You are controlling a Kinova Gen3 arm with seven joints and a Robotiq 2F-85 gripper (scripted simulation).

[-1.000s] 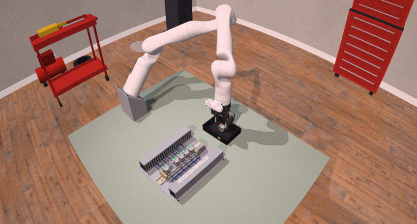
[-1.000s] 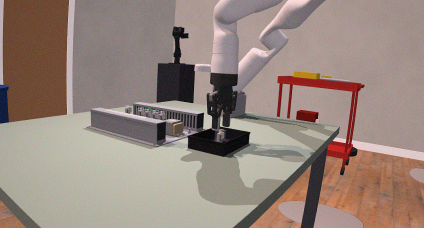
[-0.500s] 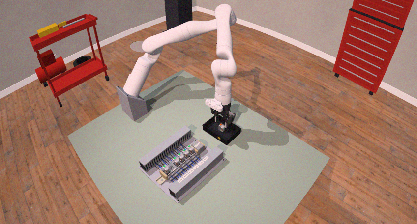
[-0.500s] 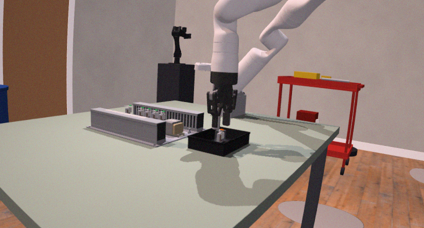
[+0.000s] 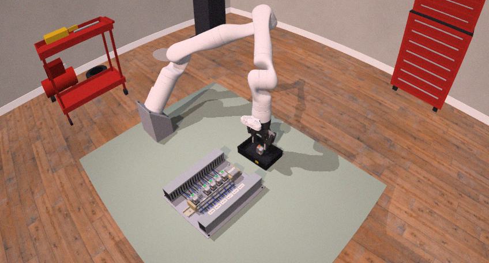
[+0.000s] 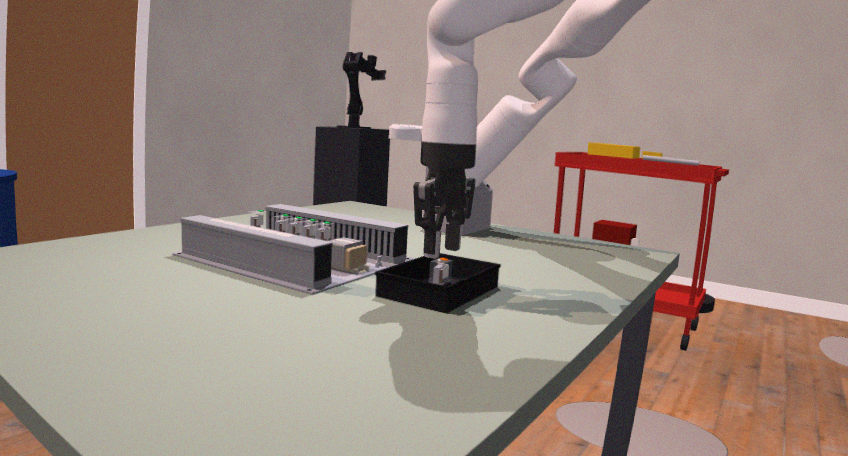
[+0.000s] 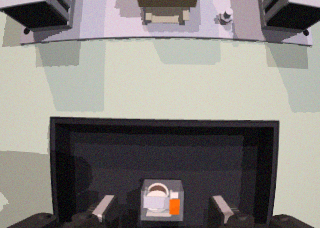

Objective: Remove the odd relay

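My hand is 5 cm above the black parts tray.
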